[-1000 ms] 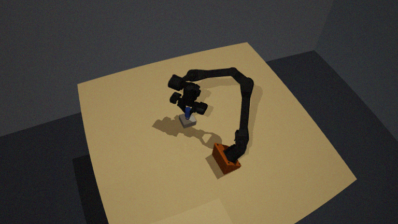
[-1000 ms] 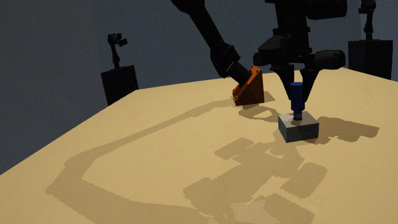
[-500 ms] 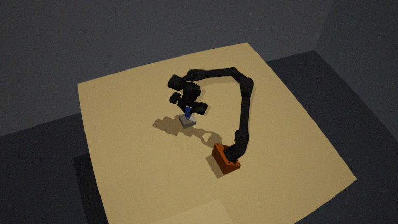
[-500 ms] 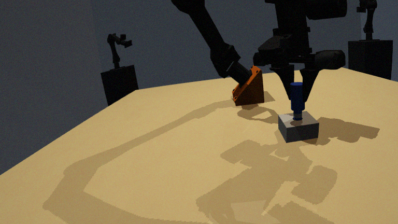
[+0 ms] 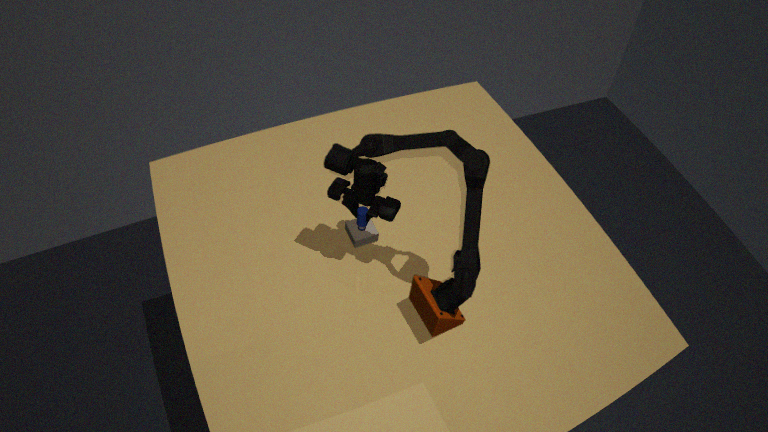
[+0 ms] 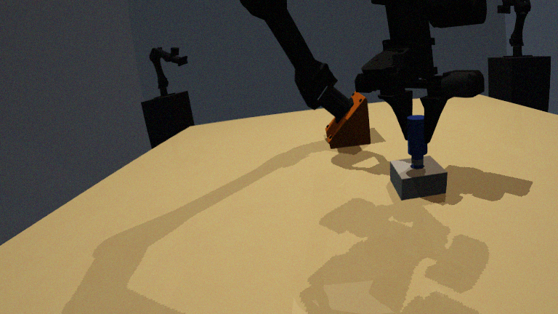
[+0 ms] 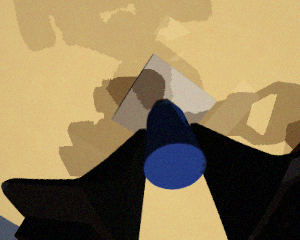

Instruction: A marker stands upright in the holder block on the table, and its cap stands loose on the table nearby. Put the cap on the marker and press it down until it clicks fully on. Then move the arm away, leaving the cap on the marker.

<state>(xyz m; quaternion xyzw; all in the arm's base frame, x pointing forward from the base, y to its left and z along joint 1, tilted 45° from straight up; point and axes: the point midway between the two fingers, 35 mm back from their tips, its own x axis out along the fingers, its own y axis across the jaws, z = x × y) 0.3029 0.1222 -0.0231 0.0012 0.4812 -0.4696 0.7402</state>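
The blue marker cap lies 1 cm above my gripper tip. Also, from my gripper tip: grey holder block: 6 cm below.
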